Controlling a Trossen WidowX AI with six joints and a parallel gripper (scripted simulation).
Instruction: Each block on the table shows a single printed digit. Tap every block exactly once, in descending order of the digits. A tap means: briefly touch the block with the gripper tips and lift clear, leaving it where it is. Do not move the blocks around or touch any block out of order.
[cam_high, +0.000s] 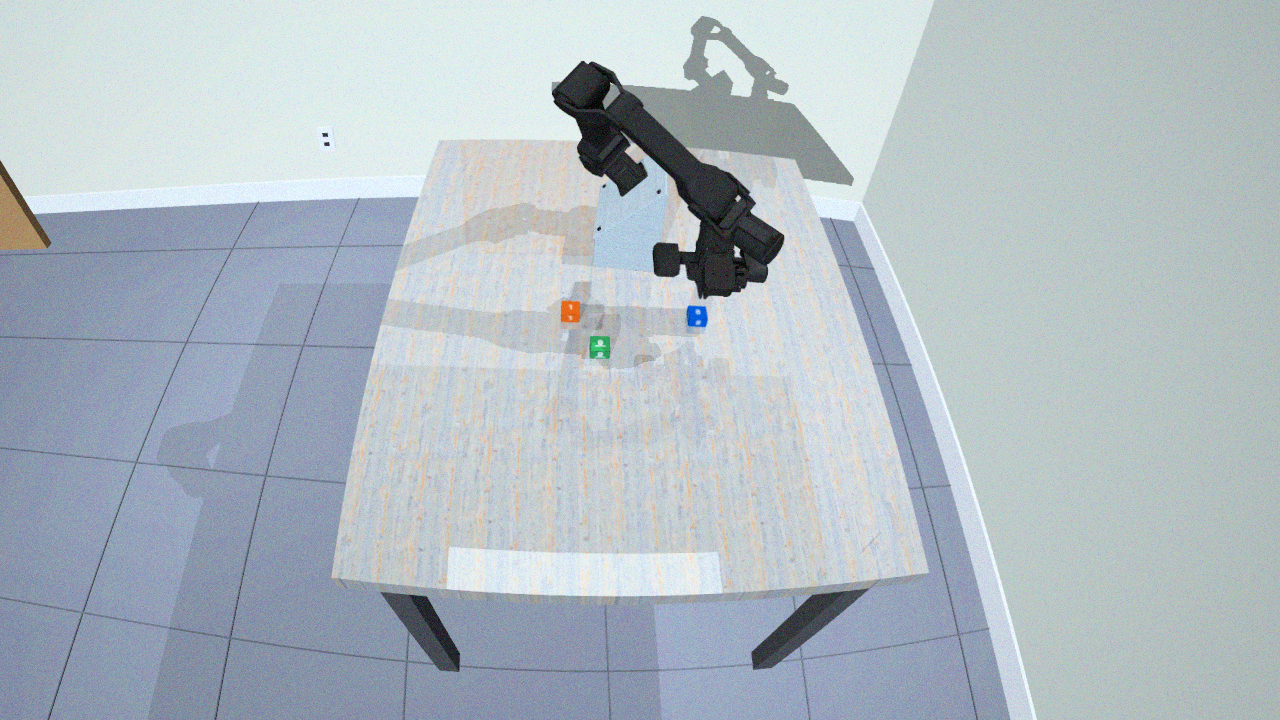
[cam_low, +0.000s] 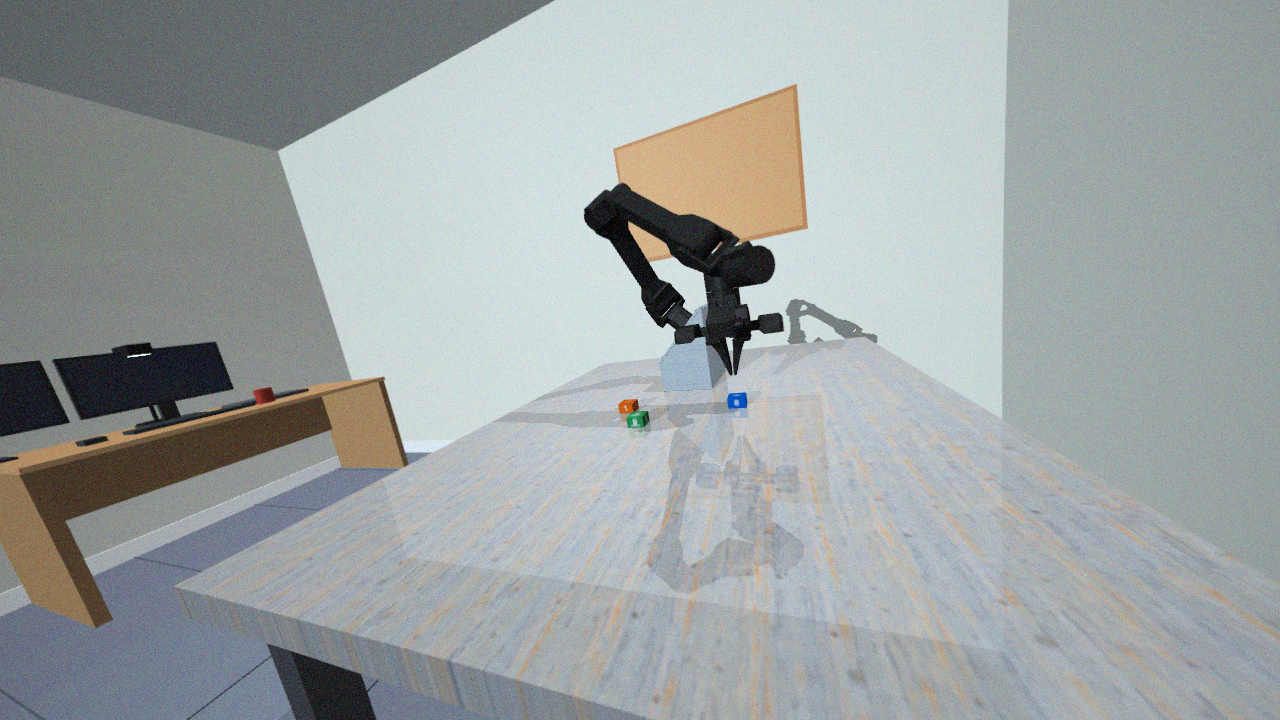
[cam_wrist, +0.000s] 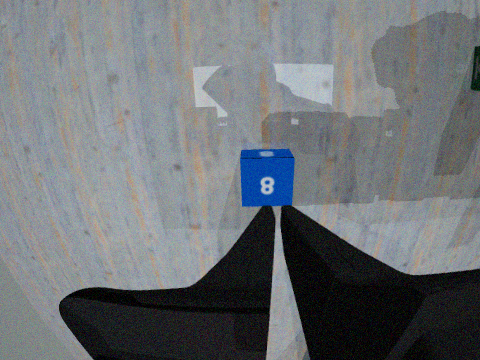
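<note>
Now: the blue block 50 mm below my gripper tip. Also, from my gripper tip: green block (60 mm ahead, 180 mm to the right, 50 mm below); then orange block (30 mm behind, 220 mm to the right, 50 mm below).
</note>
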